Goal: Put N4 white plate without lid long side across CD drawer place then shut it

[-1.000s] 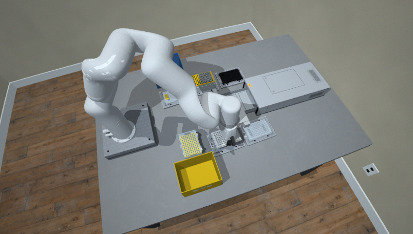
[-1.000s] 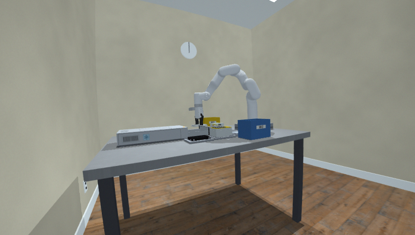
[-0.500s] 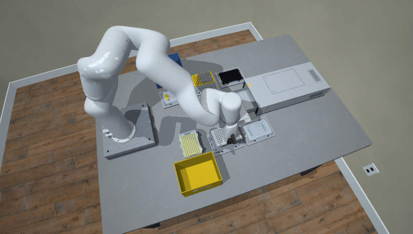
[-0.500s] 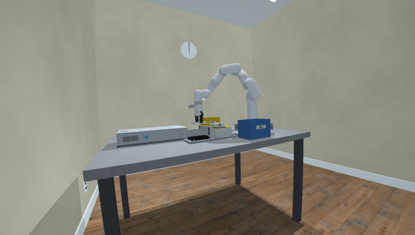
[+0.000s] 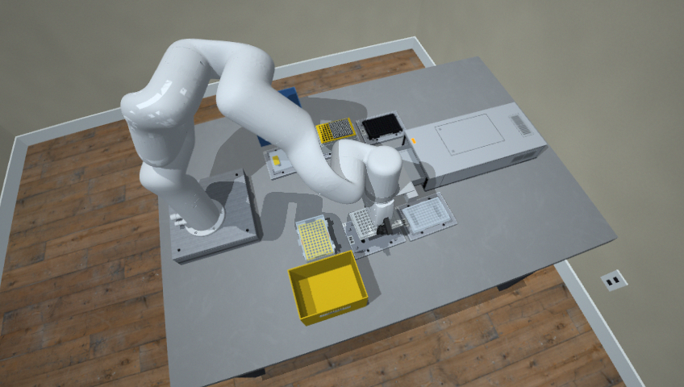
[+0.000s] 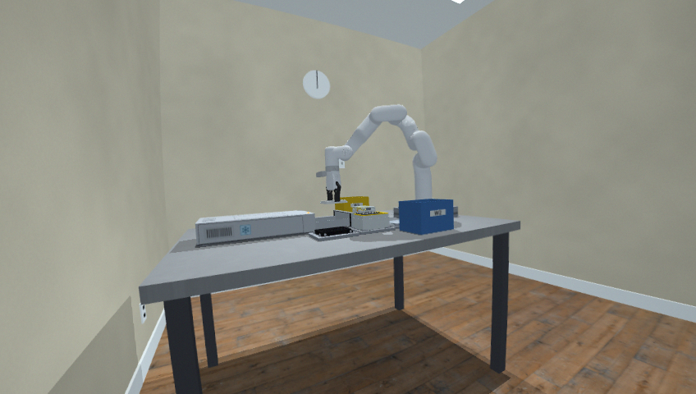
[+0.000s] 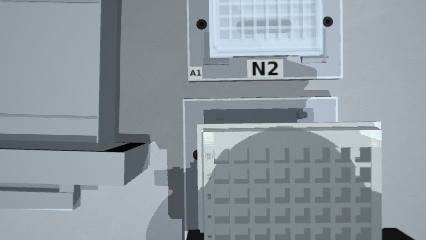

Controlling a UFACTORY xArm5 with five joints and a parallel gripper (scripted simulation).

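Now: hand 190 mm to the right of the drawer, 130 mm short of it and 80 mm above it. Also, from my hand: slotted nest 110 mm below; then white well plate 10 mm below; then clear plate 180 mm ahead, 100 mm below, 10 mm to the left.
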